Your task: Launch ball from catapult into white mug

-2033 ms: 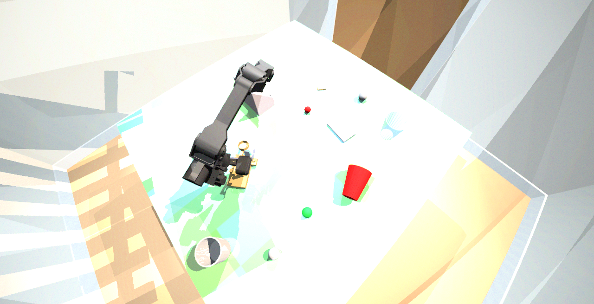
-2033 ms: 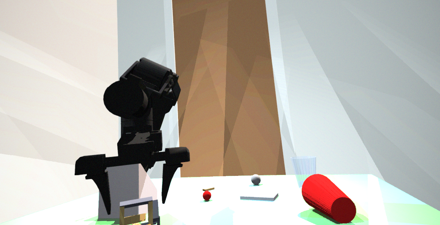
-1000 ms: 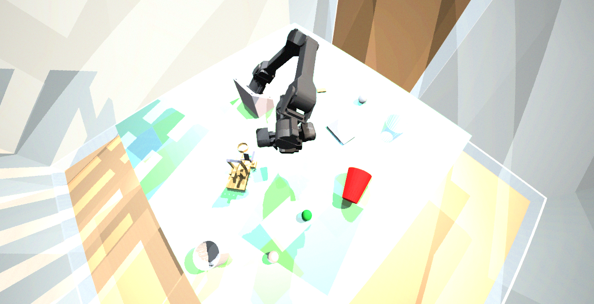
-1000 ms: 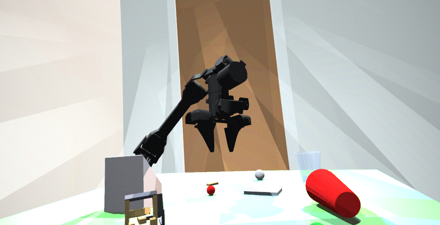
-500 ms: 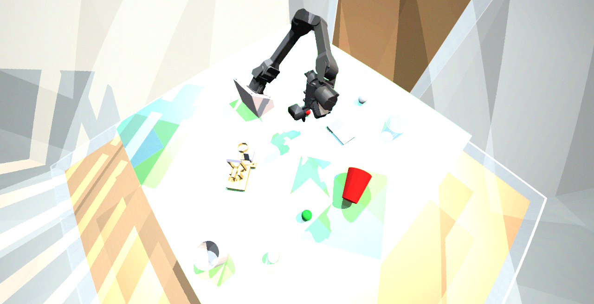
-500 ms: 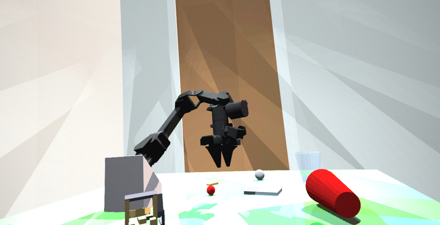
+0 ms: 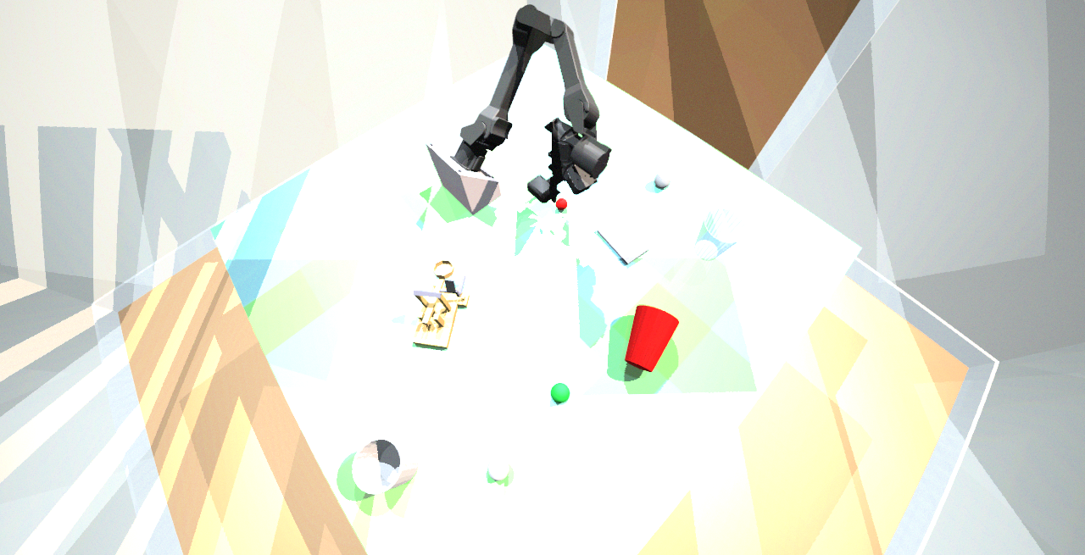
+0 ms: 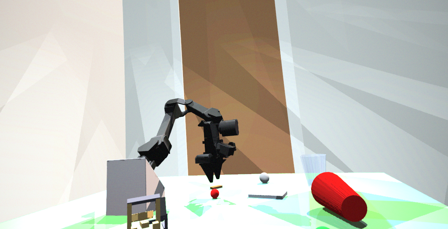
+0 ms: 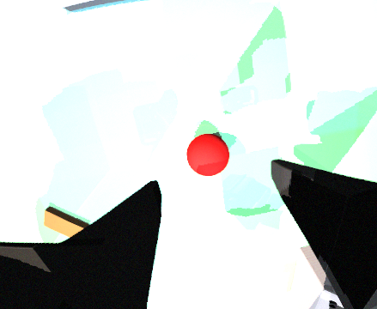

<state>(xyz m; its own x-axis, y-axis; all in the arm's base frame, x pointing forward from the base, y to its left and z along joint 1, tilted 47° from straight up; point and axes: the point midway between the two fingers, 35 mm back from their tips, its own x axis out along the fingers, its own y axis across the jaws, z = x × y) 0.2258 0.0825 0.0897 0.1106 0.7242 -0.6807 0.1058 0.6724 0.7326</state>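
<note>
Now: gripper tip 40 mm above the red ball. Also, from my gripper tip: flat plate: 180 mm ahead, 20 mm to the left, 50 mm below; then wooden piece: 40 mm behind, 170 mm to the left, 60 mm below; then grey ball: 160 mm ahead, 250 mm to the left, 40 mm below.
</note>
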